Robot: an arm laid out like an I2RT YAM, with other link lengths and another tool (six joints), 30 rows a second.
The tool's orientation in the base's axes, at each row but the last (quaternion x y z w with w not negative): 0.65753 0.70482 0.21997 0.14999; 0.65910 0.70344 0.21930 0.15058; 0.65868 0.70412 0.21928 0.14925; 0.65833 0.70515 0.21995 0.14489; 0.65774 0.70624 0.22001 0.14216; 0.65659 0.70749 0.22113 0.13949; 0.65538 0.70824 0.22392 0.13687; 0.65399 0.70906 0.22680 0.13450; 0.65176 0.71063 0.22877 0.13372
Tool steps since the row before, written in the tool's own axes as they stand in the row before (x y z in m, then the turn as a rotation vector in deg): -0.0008 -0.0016 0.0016 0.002 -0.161 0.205; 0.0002 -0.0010 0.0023 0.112 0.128 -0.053; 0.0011 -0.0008 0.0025 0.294 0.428 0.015; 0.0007 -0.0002 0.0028 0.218 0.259 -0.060; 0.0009 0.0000 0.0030 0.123 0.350 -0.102; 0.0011 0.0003 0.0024 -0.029 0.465 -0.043; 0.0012 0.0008 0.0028 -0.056 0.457 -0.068; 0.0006 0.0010 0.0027 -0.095 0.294 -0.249; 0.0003 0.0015 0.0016 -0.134 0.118 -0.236
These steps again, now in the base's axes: -0.0005 -0.0007 -0.0022 -0.036 0.019 -0.257; 0.0003 0.0004 -0.0025 0.074 0.110 0.119; 0.0005 0.0013 -0.0025 0.351 0.309 0.227; 0.0011 0.0010 -0.0025 0.174 0.219 0.200; 0.0014 0.0013 -0.0025 0.242 0.123 0.273; 0.0013 0.0014 -0.0018 0.385 -0.016 0.265; 0.0019 0.0016 -0.0019 0.369 -0.046 0.280; 0.0021 0.0010 -0.0018 0.144 -0.118 0.351; 0.0020 0.0006 -0.0006 0.002 -0.163 0.247
